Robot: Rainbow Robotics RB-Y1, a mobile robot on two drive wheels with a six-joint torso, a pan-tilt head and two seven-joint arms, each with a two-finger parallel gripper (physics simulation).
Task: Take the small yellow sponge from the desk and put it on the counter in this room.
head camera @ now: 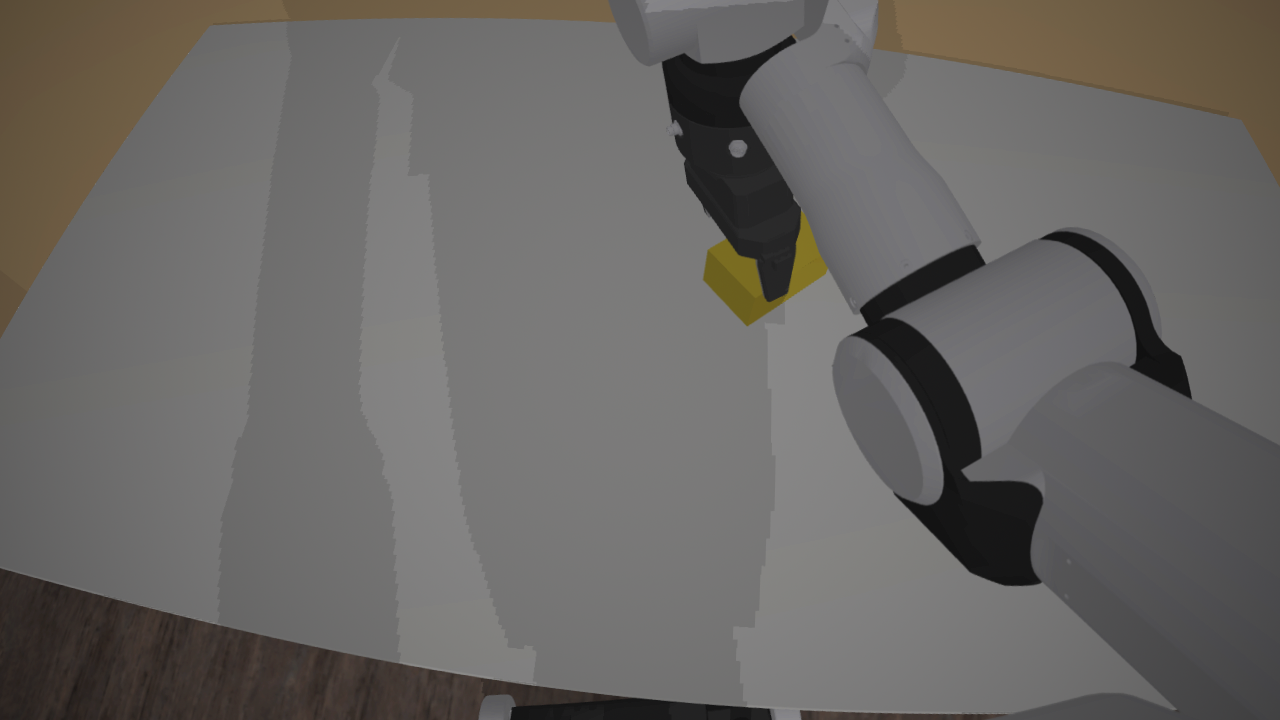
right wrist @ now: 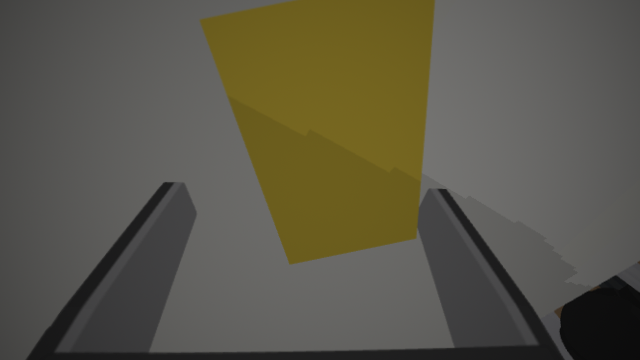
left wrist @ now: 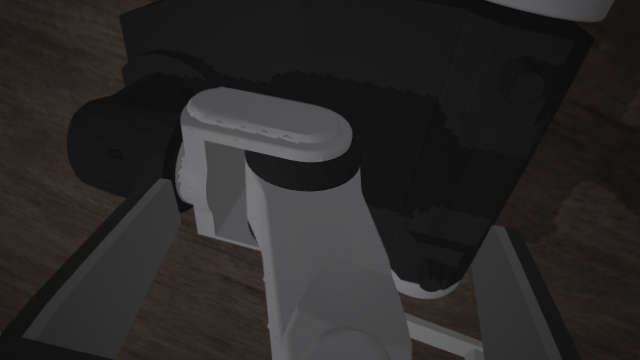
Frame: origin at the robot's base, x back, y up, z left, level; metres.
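Seen in the pictures: left gripper, fingertip midpoint: (left wrist: 325,222); right gripper, fingertip midpoint: (head camera: 744,250) (right wrist: 309,200).
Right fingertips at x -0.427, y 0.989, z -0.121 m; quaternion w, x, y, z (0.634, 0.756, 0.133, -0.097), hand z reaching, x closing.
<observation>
A point is followed by its place in that frame.
The small yellow sponge (head camera: 729,284) @[y 0.981, x -0.398, z -0.104 m] (right wrist: 325,100) @[y 0.996, x -0.439, z -0.165 m] lies on the grey-white desk (head camera: 581,402) @[y 0.951, x -0.312, z 0.030 m] (right wrist: 90,125) @[y 0.951, x -0.530, z -0.107 m], right of the picture's middle in the head view and partly hidden by my right gripper and arm. My right gripper (head camera: 775,293) (right wrist: 309,200) @[y 0.989, x -0.427, z -0.121 m] is open and points down over the sponge. In the right wrist view, the sponge's near end shows between the two fingers, close to the finger at the right of the picture. My left gripper (left wrist: 325,222) @[y 0.563, x 0.155, z 0.230 m] is open, away from the sponge, with the floor and robot body parts beyond its fingers. The counter does not show.
My right arm (head camera: 1065,313) @[y 1.252, x -0.191, z -0.172 m] crosses the right side of the desk in the head view. A tan surface (head camera: 107,89) @[y 0.828, x -1.033, z 0.853 m] lies beyond the desk's far edge. Dark wooden floor (head camera: 107,653) @[y 0.001, x -0.190, z 1.232 m] (left wrist: 45,240) @[y 0.001, x 1.300, z -0.832 m] shows below its near edge. A dark robot body part (left wrist: 300,45) @[y 0.170, x 0.270, z 0.146 m] fills the upper left wrist view.
</observation>
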